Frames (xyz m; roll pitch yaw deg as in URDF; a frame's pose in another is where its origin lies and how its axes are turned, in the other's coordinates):
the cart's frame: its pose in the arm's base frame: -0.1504 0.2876 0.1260 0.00 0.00 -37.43
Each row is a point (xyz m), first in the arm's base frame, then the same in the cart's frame.
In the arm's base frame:
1: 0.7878 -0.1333 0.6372
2: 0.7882 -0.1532 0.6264
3: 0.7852 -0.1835 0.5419
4: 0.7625 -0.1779 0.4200
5: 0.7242 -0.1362 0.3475
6: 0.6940 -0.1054 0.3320
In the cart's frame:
1: 1.0008 0.2360 0.5112
2: 1.0133 0.2204 0.5004
3: 1.0293 0.1946 0.4159
4: 1.0079 0.1852 0.2940
5: 0.9521 0.1950 0.2215
6: 0.9094 0.2011 0.2060

